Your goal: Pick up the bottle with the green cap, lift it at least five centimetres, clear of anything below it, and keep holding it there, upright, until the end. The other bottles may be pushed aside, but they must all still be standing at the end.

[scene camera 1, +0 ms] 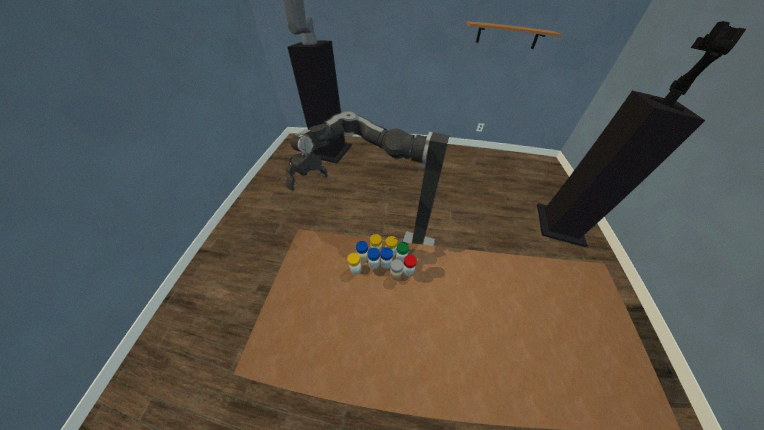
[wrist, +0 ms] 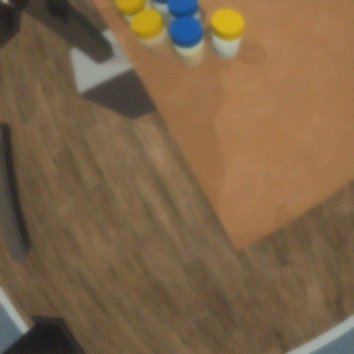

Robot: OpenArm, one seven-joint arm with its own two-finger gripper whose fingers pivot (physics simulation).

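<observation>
The green-capped bottle (scene camera 1: 402, 249) stands upright at the right back of the bottle group in the scene view. A yellow-capped bottle (scene camera 1: 391, 244) is close on its left, a blue-capped bottle (scene camera 1: 386, 255) is at its front left, and a red-capped bottle (scene camera 1: 410, 262) is in front. The green cap does not show in the wrist view. My gripper (scene camera 1: 307, 180) is open and empty, high up and well to the left of and behind the bottles, with its fingers pointing down. A dark finger part shows at the wrist view's left edge.
A grey-capped bottle (scene camera 1: 396, 268) stands beside the red one. More blue-capped (scene camera 1: 373, 256) (wrist: 186, 32) and yellow-capped bottles (scene camera 1: 354, 261) (wrist: 227, 25) stand upright to the left. All are near the back edge of the brown mat (scene camera 1: 454, 331) (wrist: 280, 125). The arm's dark post (scene camera 1: 430, 186) rises behind them.
</observation>
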